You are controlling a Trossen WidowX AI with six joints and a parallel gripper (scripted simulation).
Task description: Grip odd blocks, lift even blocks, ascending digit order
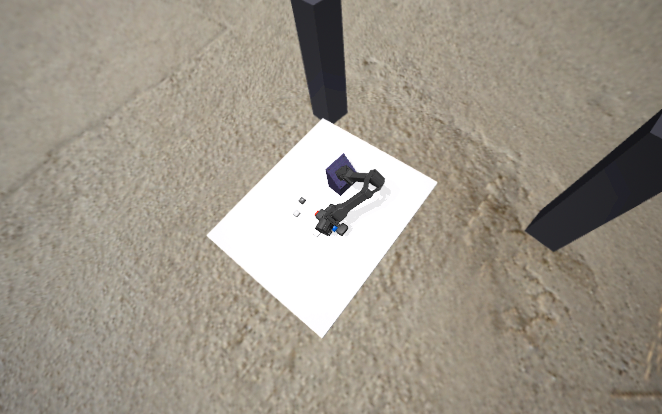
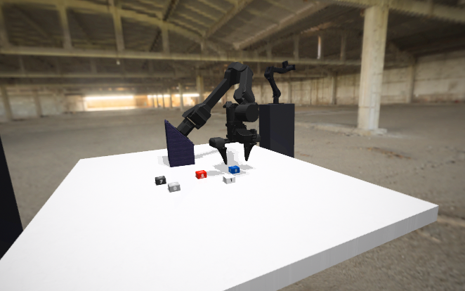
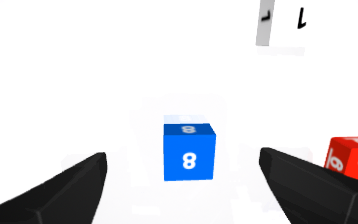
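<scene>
My gripper tip is now 30 mm above the blue block, 10 mm to the left of it and 10 mm past it. From my gripper tip the other things lie so: white block 80 mm ahead, 50 mm to the right, 30 mm below; grey block 230 mm to the right, 80 mm ahead, 30 mm below; red block 130 mm to the right, 30 mm below, 10 mm behind.
</scene>
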